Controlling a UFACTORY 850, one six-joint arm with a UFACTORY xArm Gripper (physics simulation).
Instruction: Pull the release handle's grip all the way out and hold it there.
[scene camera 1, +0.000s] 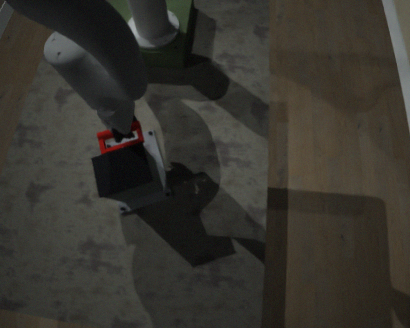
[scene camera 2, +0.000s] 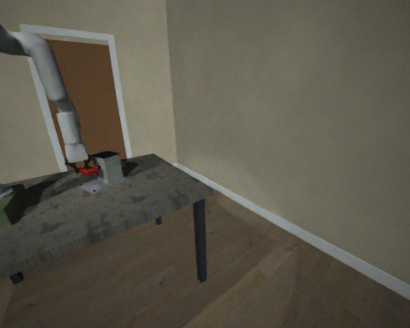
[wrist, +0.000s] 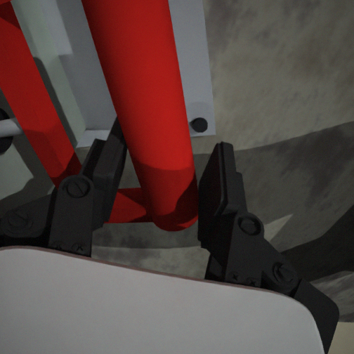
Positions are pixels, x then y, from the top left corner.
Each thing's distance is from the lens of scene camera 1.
gripper (scene camera 1: 131, 129): 0.70 m
base plate (scene camera 1: 150, 144): 0.76 m
